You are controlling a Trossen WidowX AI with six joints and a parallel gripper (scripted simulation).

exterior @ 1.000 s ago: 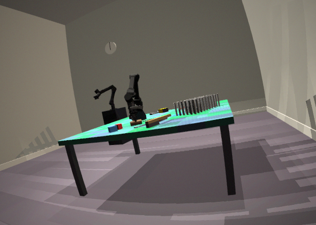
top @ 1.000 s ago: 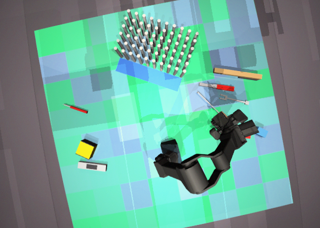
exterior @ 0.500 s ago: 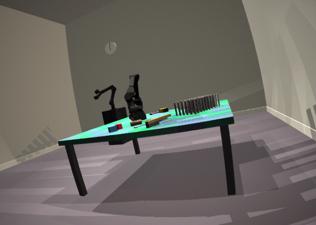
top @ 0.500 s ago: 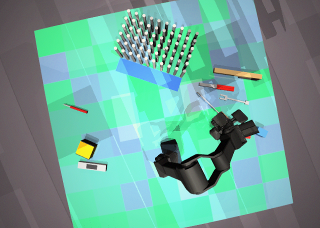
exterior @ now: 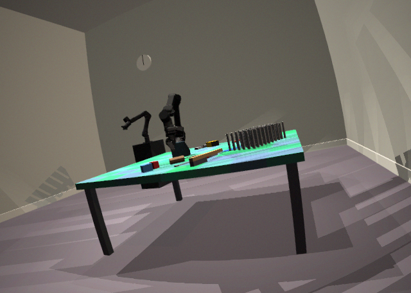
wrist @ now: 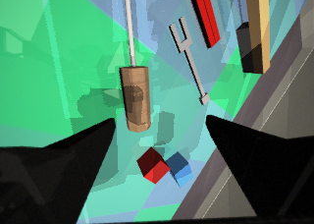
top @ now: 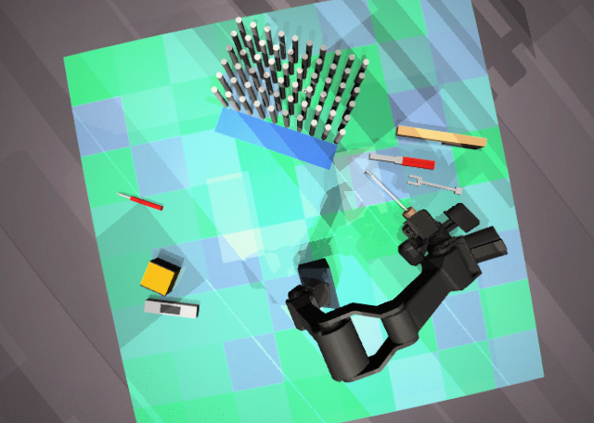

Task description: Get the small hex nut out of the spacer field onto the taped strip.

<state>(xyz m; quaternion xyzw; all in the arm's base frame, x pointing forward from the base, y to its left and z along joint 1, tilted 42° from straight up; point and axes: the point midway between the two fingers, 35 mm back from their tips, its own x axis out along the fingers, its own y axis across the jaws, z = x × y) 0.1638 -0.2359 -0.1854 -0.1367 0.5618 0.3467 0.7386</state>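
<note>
Now: the wire hook tool 80 mm below my gripper tip, 80 mm ahead of it and 70 mm to the left of it. The rest, counted from my gripper tip: red block: 110 mm to the right, 90 mm behind, 70 mm below; grey fork tool: 100 mm ahead, 90 mm below, 70 mm to the right; blue cube: 190 mm to the right, 80 mm behind, 70 mm below.
</note>
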